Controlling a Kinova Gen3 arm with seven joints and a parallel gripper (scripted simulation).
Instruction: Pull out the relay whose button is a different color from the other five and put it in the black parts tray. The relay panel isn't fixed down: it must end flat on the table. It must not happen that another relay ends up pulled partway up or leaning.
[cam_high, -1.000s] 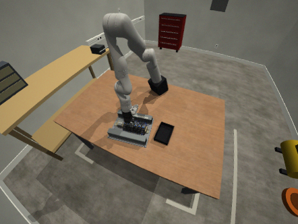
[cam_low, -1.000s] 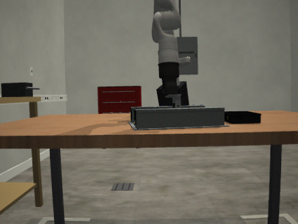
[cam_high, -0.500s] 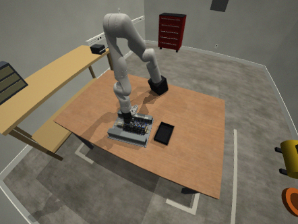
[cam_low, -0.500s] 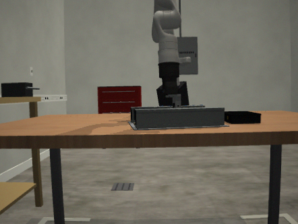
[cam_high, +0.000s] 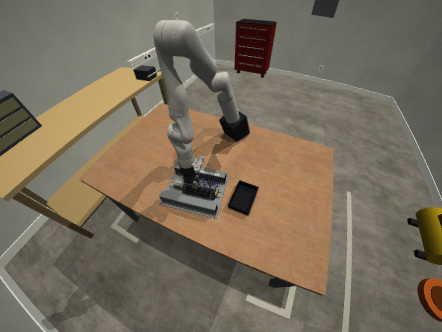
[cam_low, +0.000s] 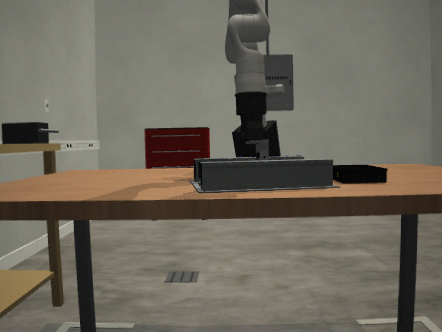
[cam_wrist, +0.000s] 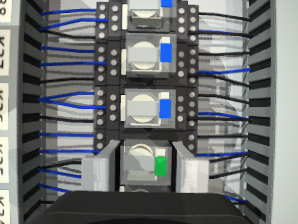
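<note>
My gripper is now 1 cm to the left of the grey relay panel and 3 cm above it. Also, from my hand: black parts tray: 3 cm behind, 25 cm to the left, 4 cm below.
</note>
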